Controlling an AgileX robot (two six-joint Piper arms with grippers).
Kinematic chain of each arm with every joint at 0, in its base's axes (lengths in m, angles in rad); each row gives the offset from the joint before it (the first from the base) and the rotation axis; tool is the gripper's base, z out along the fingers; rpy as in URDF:
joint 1: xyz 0 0 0.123 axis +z
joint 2: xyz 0 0 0 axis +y
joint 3: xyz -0.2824 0 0.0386 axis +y
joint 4: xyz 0.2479 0 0.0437 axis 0.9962 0 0.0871
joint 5: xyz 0 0 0 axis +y
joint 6: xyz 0.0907 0 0.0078 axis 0.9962 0 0.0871
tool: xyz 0 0 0 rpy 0 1.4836 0
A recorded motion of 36 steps. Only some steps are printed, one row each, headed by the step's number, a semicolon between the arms.
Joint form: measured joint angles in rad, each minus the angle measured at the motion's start. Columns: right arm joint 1, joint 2, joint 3, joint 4, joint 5, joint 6; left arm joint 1, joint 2, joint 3, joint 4, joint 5, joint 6.
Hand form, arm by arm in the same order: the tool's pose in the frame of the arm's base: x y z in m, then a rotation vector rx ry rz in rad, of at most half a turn. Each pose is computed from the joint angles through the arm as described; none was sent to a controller.
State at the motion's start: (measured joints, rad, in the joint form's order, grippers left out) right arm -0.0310 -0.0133 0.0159 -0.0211 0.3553 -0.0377; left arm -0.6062 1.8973 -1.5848 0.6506 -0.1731 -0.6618
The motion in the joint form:
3: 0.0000 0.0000 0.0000 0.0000 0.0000 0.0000; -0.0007 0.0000 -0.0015 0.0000 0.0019 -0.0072
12: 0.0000 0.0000 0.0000 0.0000 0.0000 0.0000; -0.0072 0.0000 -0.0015 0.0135 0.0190 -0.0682
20: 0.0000 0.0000 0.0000 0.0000 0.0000 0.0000; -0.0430 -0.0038 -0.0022 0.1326 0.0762 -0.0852
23: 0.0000 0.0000 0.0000 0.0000 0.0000 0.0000; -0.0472 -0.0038 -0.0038 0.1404 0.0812 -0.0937
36: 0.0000 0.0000 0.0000 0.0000 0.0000 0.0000; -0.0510 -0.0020 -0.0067 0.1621 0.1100 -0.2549
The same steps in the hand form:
3: 0.0528 -0.0023 0.1764 -0.0192 1.8419 -0.0687; 0.3781 -0.2738 0.3359 0.5600 1.5927 -0.5635
12: 0.0528 -0.0023 0.1764 -0.0192 1.8419 -0.0687; 0.3767 -0.2756 0.3345 0.5267 1.6240 -0.5934
20: 0.0528 -0.0023 0.1764 -0.0192 1.8419 -0.0687; 0.3671 -0.2863 0.3317 0.6336 1.6293 -0.5119
23: 0.0528 -0.0023 0.1764 -0.0192 1.8419 -0.0687; 0.3661 -0.2876 0.3319 0.6354 1.6314 -0.5123
36: 0.0528 -0.0023 0.1764 -0.0192 1.8419 -0.0687; 0.3663 -0.2878 0.3301 0.5186 1.7046 -0.5946

